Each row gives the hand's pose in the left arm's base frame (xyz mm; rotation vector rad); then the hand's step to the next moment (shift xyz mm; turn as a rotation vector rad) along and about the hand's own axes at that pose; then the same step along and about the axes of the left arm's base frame.
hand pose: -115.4 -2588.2 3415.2 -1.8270 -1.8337 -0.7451
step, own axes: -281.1 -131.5 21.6 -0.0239 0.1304 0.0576
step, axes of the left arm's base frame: -122.4 -196.4 -207.9 0.1343 0.0168 -0.0507
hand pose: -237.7 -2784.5 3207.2 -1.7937 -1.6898 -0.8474
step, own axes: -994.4 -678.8 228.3 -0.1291 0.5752 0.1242
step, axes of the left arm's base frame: -677.8 -437.9 -922.3 0.5808 -0.0382 -0.1553
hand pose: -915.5 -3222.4 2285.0 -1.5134 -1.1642 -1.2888
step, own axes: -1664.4 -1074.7 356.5 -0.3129 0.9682 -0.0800
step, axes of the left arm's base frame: -1043.1 373.0 -1680.8 0.9040 -0.3551 -0.3136
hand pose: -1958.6 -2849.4 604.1 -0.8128 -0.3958 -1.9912
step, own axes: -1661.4 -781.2 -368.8 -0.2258 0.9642 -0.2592
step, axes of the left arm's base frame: -208.1 1261.6 -1368.1 0.8000 -0.5095 -0.3850
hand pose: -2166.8 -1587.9 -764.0 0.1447 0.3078 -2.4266
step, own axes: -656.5 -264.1 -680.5 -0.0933 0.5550 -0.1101
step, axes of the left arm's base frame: 347.5 777.4 -488.5 0.4316 -0.3260 -0.1906
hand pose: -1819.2 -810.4 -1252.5 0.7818 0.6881 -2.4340
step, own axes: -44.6 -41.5 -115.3 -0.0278 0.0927 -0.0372
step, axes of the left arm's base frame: 52.5 112.2 -40.6 0.0881 -0.0398 -0.0374
